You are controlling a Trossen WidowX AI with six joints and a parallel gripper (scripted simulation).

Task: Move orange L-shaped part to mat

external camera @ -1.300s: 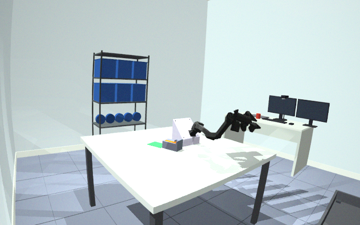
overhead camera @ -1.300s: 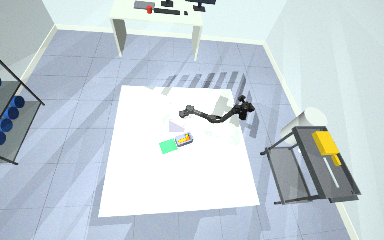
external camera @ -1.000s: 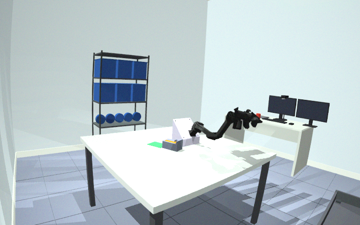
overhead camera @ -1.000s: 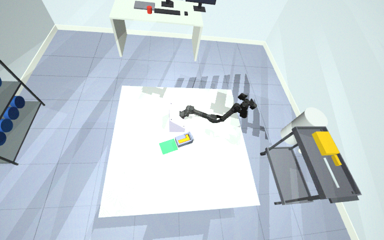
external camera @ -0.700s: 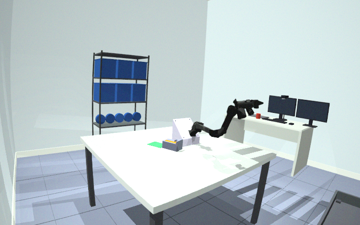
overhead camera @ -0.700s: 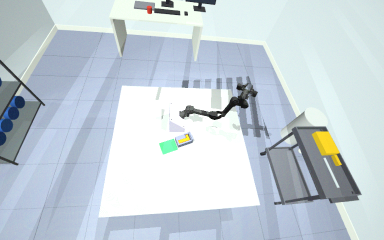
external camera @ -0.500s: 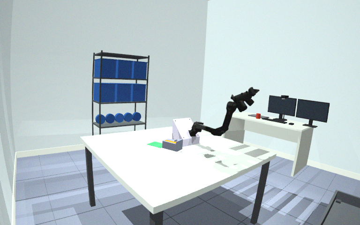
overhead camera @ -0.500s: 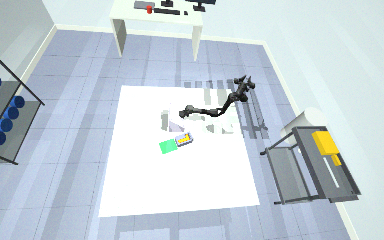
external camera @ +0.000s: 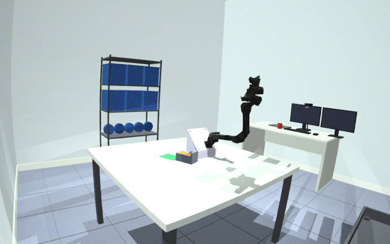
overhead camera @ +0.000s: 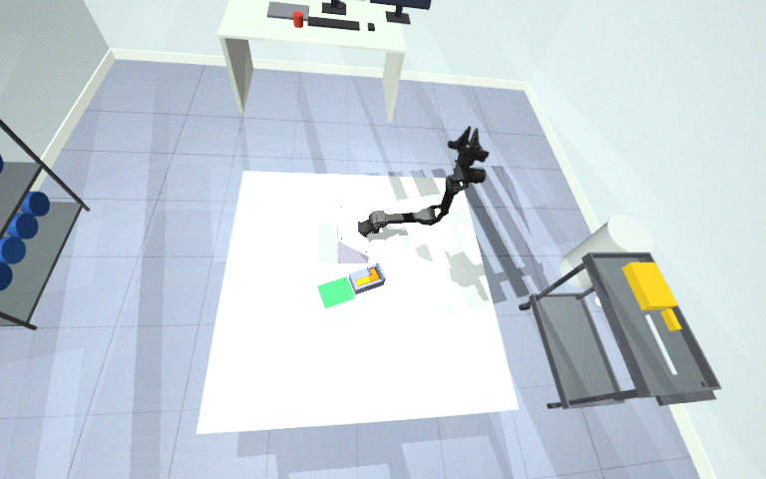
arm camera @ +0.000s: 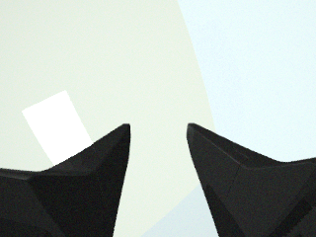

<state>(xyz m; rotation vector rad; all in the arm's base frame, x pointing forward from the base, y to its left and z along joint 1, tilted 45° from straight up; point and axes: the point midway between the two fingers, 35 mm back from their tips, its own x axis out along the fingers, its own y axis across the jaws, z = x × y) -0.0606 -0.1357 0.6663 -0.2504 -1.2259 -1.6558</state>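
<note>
Now: gripper tip 64 cm above the orange L-shaped part, 38 cm short of it and 32 cm to the left of it. Also, from my gripper tip: green mat 70 cm below, 47 cm to the right, 45 cm ahead.
</note>
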